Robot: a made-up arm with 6 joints. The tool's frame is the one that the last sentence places.
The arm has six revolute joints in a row. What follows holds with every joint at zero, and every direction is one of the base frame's.
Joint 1 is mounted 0.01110 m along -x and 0.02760 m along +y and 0.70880 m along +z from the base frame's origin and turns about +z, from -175.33 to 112.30 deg.
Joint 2 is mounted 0.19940 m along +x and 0.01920 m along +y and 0.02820 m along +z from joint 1 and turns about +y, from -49.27 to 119.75 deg.
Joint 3 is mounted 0.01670 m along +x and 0.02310 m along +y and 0.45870 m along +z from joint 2 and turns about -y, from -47.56 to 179.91 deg.
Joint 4 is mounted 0.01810 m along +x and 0.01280 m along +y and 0.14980 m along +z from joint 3 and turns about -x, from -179.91 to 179.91 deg.
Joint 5 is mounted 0.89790 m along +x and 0.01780 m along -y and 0.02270 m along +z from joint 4 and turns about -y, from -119.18 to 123.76 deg.
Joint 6 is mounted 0.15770 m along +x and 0.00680 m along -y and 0.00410 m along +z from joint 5 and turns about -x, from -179.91 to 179.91 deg.
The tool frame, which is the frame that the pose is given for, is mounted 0.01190 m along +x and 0.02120 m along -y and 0.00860 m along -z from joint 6; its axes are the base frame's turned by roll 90.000, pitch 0.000 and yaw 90.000 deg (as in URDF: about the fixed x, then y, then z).
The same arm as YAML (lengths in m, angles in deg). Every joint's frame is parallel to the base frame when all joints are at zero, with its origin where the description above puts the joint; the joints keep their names.
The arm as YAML. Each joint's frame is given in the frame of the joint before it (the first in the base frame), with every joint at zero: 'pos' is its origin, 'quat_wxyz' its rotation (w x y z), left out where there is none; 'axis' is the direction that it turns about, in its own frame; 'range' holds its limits. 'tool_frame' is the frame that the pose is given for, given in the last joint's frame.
length_unit: m
angle_unit: deg
joints:
  - joint: joint 1
    pos: [-0.0111, 0.0276, 0.7088]
    axis: "+z"
    range: [-175.33, 112.3]
  - joint: joint 2
    pos: [0.1994, 0.0192, 0.0282]
    axis: "+y"
    range: [-49.27, 119.75]
  - joint: joint 3
    pos: [0.0167, 0.0231, 0.4587]
    axis: "-y"
    range: [-47.56, 179.91]
  - joint: joint 4
    pos: [0.0181, 0.0128, 0.1498]
    axis: "-x"
    range: [-179.91, 179.91]
  - joint: joint 5
    pos: [0.8979, -0.0178, 0.0227]
    axis: "-y"
    range: [-119.18, 123.76]
  - joint: joint 6
    pos: [0.1577, -0.0068, 0.0041]
    axis: "-x"
    range: [-179.91, 179.91]
tool_frame:
  pos: [0.0119, -0.0212, -0.0086]
  quat_wxyz: [0.5, 0.5, 0.5, 0.5]

